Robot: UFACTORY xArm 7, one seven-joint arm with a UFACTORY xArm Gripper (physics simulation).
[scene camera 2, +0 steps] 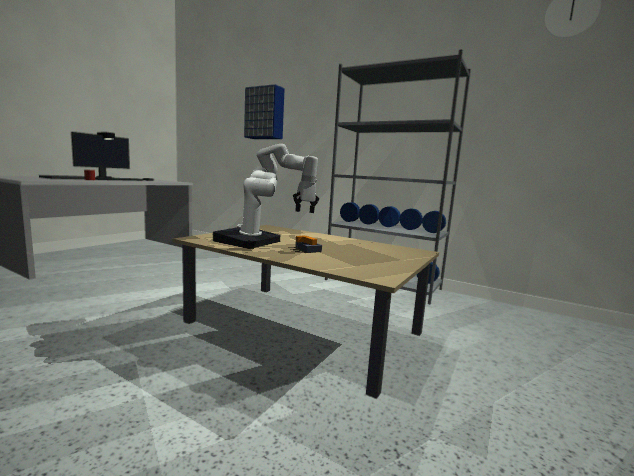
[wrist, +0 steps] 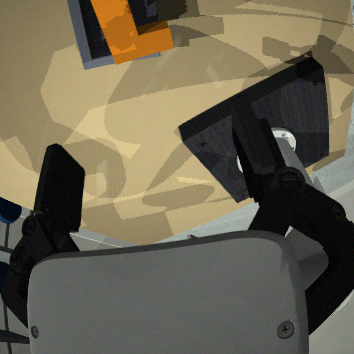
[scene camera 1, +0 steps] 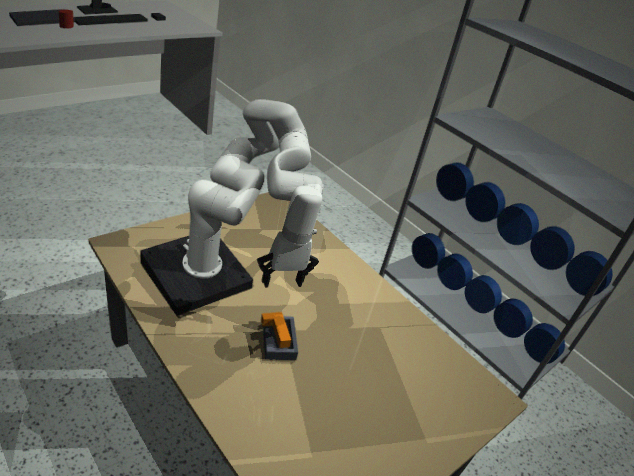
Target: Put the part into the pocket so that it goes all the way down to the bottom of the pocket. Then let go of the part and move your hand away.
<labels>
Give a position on an orange L-shaped part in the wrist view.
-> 126,41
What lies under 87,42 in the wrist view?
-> A dark pocket block.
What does my gripper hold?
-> Nothing.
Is my gripper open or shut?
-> Open.
</labels>
